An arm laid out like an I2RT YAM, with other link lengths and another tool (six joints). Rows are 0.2 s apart.
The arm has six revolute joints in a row. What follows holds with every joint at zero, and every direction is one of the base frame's. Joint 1 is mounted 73.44 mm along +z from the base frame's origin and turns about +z. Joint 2 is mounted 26.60 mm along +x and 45.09 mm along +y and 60.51 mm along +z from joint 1 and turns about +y. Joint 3 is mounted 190.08 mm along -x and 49.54 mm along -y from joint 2 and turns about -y. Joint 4 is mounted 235.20 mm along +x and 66.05 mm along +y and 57.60 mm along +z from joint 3 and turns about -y. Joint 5 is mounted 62.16 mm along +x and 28.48 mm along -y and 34.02 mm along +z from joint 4 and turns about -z. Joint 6 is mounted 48.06 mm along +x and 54.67 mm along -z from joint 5 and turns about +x. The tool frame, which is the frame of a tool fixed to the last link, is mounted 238.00 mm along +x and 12.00 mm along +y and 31.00 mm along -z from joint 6; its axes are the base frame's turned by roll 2.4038, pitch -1.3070 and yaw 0.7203 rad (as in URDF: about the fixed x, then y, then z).
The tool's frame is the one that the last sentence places.
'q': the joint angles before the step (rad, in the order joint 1, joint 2, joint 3, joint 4, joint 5, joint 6). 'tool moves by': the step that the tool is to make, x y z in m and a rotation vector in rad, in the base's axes. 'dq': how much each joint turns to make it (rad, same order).
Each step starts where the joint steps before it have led.
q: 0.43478 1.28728 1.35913 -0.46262 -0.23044 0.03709
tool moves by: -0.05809 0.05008 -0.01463 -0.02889 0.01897 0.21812
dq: 0.08807 -0.00101 -0.01613 -0.03509 -0.11220 -0.07084
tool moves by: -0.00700 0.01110 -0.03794 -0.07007 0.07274 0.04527
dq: 0.02585 0.11783 0.05743 -0.04856 -0.00611 -0.03143
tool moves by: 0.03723 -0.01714 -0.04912 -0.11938 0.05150 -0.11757
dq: 0.01214 0.17759 0.09692 -0.02279 0.14894 0.01256
